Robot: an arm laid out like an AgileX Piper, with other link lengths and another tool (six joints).
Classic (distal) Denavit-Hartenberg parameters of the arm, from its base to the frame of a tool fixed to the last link. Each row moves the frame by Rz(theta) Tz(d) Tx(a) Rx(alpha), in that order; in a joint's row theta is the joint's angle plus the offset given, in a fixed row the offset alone. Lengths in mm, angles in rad.
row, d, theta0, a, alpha
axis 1, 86.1, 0, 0, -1.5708
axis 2, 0, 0.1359, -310.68, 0
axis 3, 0, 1.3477, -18.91, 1.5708
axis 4, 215.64, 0, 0, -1.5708
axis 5, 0, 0, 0, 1.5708
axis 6, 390.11, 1.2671, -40.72, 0.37
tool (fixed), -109.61, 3.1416, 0, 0
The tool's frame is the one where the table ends.
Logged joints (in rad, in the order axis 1, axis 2, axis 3, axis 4, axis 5, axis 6), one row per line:
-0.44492, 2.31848, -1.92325, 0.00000, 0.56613, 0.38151
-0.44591, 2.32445, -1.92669, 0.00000, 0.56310, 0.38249
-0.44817, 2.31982, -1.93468, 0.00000, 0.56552, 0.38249
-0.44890, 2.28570, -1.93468, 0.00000, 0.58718, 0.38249
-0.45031, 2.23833, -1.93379, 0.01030, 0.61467, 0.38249
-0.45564, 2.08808, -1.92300, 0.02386, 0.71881, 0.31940
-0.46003, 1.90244, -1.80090, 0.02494, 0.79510, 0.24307
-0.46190, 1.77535, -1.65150, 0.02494, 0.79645, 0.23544
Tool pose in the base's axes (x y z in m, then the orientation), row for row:
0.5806, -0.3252, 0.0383, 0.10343, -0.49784, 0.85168, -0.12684
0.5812, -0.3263, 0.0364, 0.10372, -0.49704, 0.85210, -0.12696
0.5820, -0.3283, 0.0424, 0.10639, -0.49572, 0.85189, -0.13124
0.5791, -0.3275, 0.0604, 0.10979, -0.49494, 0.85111, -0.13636
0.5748, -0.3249, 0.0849, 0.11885, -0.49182, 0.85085, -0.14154
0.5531, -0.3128, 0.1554, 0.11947, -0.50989, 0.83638, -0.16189
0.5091, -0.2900, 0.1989, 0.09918, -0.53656, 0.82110, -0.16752
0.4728, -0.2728, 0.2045, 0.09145, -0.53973, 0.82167, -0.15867
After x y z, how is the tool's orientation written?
As a quaternion, w x y z.
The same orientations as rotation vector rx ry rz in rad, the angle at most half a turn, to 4 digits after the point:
-1.4687, 2.5126, -0.3742
-1.4661, 2.5134, -0.3745
-1.4600, 2.5089, -0.3865
-1.4548, 2.5017, -0.4008
-1.4381, 2.4879, -0.4139
-1.4904, 2.4448, -0.4732
-1.5869, 2.4284, -0.4954
-1.6035, 2.4411, -0.4714

